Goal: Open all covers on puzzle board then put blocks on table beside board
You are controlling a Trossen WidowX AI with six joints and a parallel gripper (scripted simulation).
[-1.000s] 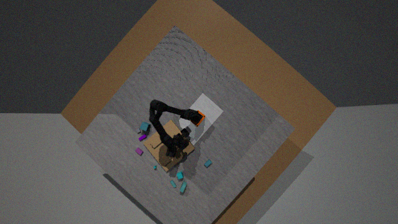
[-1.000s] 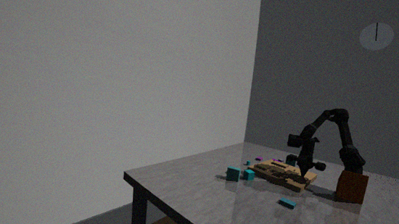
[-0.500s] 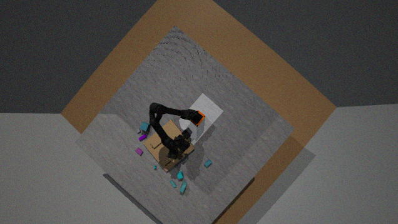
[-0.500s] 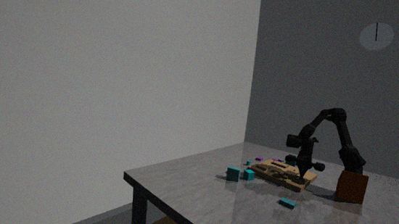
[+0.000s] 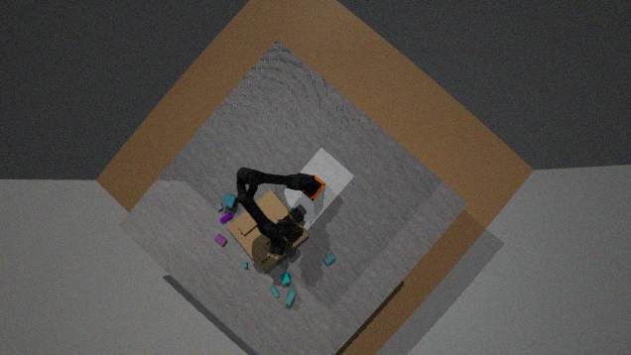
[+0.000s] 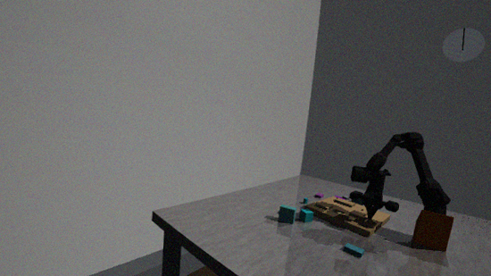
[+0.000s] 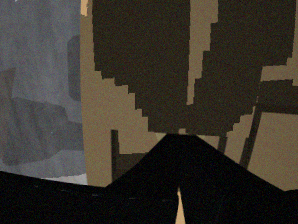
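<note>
Right now my gripper tip is 10 cm short of the tan puzzle board, 6 cm to the left of it and 1 cm above it. Also, from my gripper tip: flat teal block 3 cm ahead, 28 cm to the left, 2 cm below.
</note>
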